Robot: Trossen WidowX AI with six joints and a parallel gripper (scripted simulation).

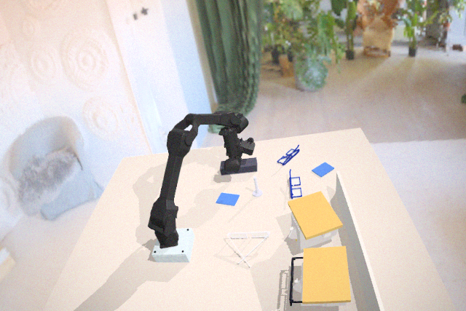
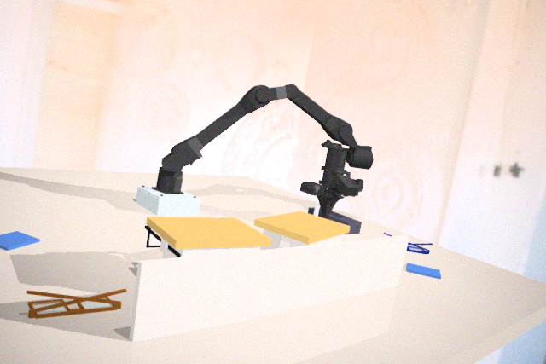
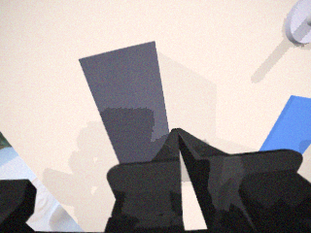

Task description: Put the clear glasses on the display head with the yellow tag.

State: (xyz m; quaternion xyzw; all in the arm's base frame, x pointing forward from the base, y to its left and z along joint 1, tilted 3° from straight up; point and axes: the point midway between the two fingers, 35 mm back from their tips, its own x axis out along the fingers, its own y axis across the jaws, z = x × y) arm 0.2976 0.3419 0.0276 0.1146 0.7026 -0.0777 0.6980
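My gripper tip is 40 mm to the right of the dark case, 10 mm short of it and 10 mm above it. The rest, counted from my gripper tip: white upright panel: 560 mm to the right, 280 mm ahead, 30 mm above; white peg stand: 150 mm to the right, 50 mm ahead.
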